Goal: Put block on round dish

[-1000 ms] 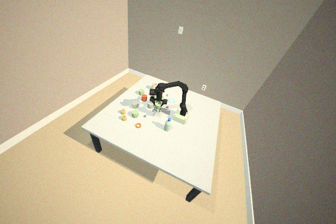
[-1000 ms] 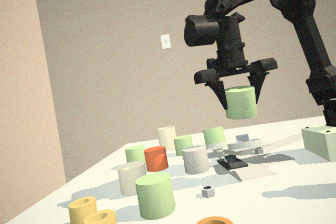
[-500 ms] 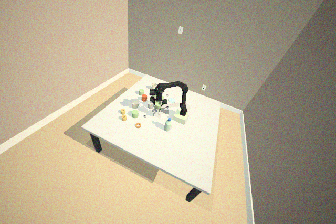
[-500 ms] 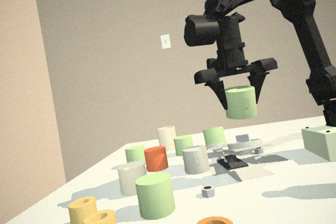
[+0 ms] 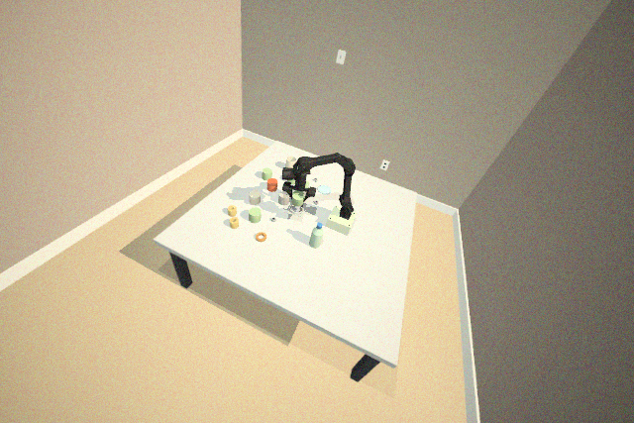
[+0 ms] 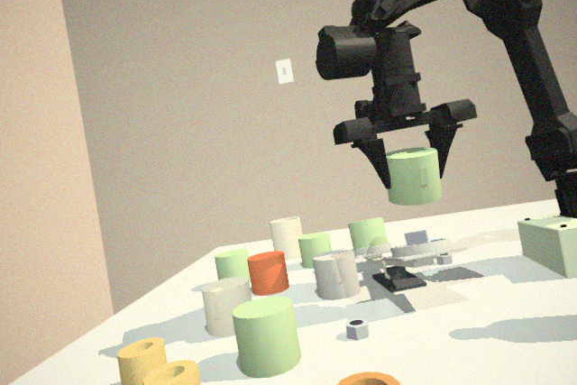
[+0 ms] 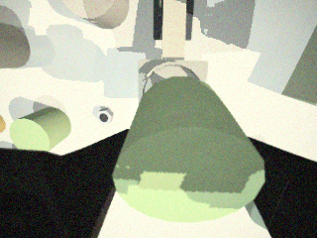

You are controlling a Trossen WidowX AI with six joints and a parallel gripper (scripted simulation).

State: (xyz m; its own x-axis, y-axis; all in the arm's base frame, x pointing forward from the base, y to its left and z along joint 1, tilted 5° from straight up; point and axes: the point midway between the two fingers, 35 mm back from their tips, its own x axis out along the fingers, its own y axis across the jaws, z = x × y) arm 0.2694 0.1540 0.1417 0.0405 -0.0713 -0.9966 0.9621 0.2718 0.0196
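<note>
Right now the small grey-blue block is 8 cm below my gripper tip, 1 cm to the right of it and 1 cm ahead of it. Round my gripper tip: cream cylinder: 30 cm ahead, 13 cm below, 2 cm to the left; then balance: 13 cm to the right, 13 cm below, 4 cm ahead; then grey cylinder: 13 cm below, 13 cm ahead, 9 cm to the right.
</note>
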